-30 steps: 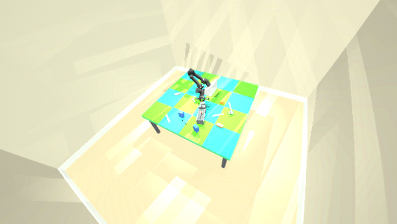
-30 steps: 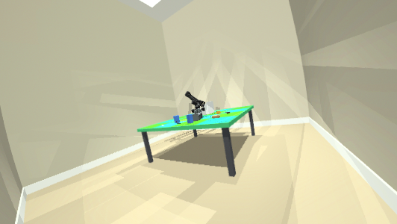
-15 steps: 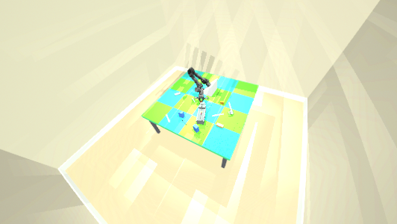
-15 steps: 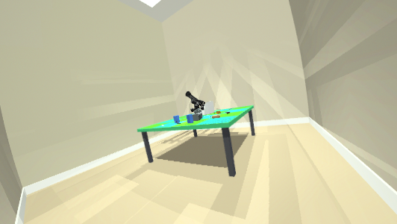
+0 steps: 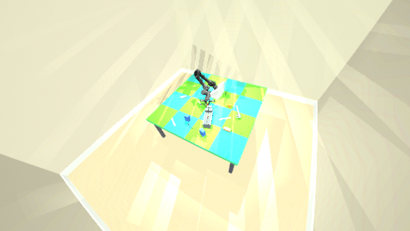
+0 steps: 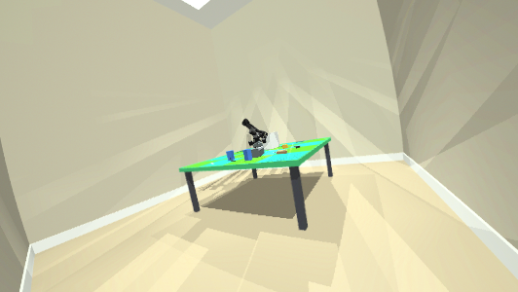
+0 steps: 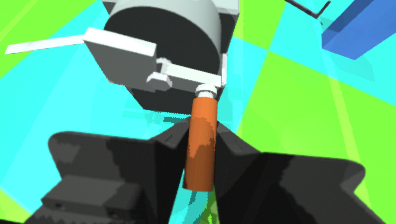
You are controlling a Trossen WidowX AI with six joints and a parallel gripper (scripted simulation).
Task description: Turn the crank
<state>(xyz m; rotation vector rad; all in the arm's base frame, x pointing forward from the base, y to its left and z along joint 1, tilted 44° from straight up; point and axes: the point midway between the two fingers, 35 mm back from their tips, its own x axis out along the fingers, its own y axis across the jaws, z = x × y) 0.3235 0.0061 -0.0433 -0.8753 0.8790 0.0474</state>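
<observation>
Now: gripper tip 2 cm past the crank handle, 1 cm to the left of it and 2 cm below it. Also, from my gripper tip: red pointer (17 cm ahead, 10 cm to the left, 2 cm above); orange piece (18 cm behind, 23 cm to the left, 4 cm below); black L-shaped key (32 cm ahead, 8 cm to the right, 5 cm below).
</observation>
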